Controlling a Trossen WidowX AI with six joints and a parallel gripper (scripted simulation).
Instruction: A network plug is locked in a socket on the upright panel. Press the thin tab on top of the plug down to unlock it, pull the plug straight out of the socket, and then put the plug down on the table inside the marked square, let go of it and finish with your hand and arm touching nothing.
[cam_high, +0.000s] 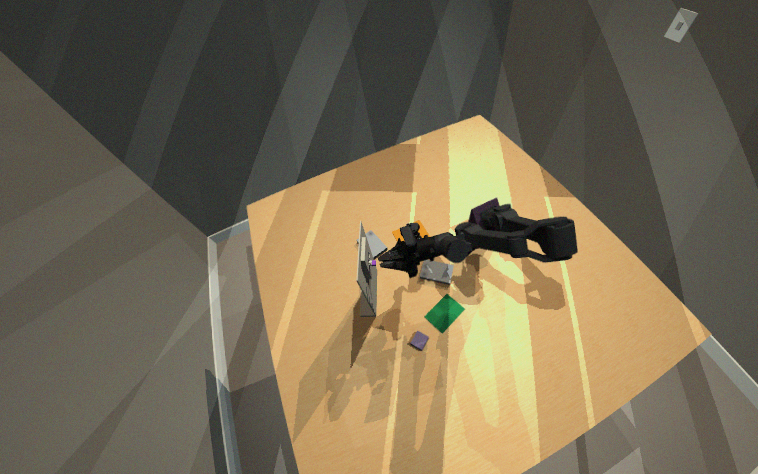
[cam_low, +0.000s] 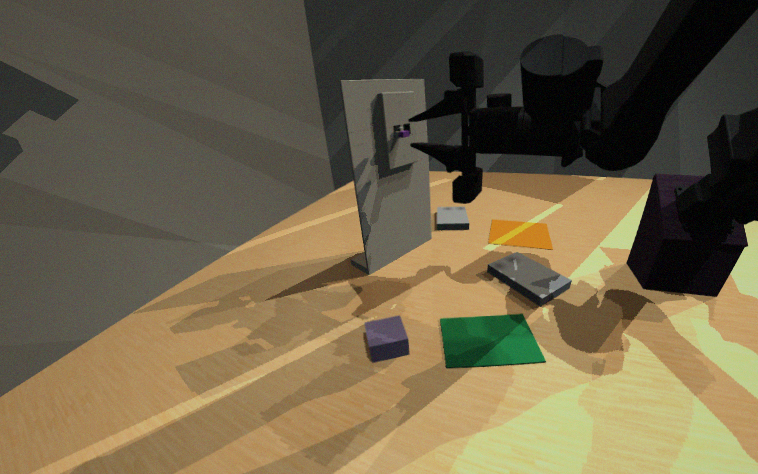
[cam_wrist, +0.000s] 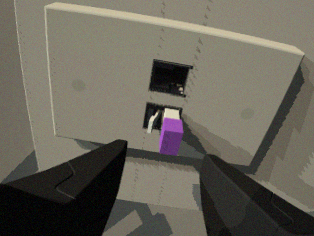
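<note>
The network plug lies 2 cm ahead of my gripper tip and 1 cm to the right of it. Round my gripper tip: green square 22 cm below, 15 cm to the left, 13 cm behind; purple cube 21 cm below, 19 cm to the left, 1 cm behind; grey upright panel 8 cm below, 4 cm ahead, 3 cm to the right.
</note>
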